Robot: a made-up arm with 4 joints.
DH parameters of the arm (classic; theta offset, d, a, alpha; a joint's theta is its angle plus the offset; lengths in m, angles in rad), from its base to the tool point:
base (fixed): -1.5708 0.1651 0 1.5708
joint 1: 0 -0.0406 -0.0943 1.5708
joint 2: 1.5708 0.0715 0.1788 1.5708
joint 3: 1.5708 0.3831 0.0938 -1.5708
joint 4: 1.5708 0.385 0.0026 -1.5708
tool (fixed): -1.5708 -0.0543 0 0
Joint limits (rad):
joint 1: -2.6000..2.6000
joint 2: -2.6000..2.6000
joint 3: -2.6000..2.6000
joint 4: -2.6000..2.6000
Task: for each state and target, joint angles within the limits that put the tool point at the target. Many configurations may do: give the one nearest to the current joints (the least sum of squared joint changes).
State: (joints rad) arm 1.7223 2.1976 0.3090 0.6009
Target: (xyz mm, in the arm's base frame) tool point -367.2 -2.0 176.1
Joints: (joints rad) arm 1.7376 1.8843 0.5163 0.4826
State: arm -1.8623 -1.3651 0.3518 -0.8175
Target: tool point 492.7 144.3 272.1
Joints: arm -1.9857 -0.9475 0.1074 -0.3432
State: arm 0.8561 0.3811 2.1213 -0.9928
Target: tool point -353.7 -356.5 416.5
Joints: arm -0.0194 -0.0400 2.4921 -1.0793
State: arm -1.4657 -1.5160 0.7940 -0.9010
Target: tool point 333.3 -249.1 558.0
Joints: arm -1.8093 -2.0733 0.9005 -0.8809
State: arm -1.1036 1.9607 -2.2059 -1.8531
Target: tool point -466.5 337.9 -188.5
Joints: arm -0.3697 1.1854 -1.6242 -1.9228
